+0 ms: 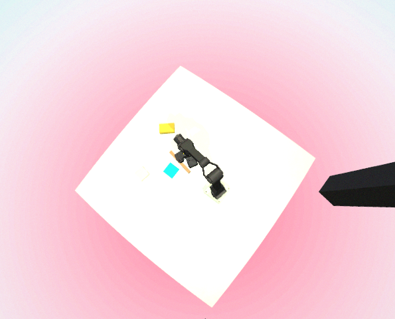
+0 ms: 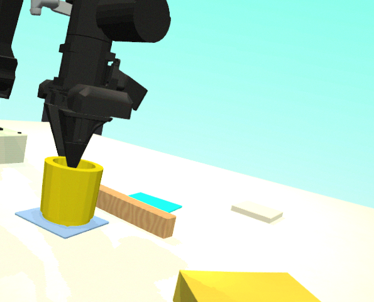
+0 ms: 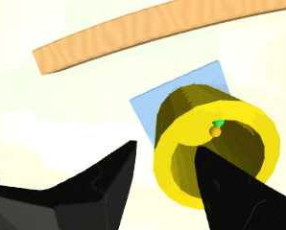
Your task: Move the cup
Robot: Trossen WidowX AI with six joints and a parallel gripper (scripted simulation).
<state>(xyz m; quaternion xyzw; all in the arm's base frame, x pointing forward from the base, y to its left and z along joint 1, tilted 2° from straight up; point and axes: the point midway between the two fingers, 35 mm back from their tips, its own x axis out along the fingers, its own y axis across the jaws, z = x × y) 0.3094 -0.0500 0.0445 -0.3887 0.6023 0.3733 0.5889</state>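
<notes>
The yellow cup lies 30 mm below my gripper tip, 20 mm ahead of it and 10 mm to the right of it. Also, from my gripper tip: light blue pad: 70 mm below, 20 mm to the right, 20 mm ahead; then wooden bar: 70 mm to the left, 60 mm below, 30 mm ahead; then cyan pad: 150 mm to the left, 70 mm below, 40 mm ahead.
</notes>
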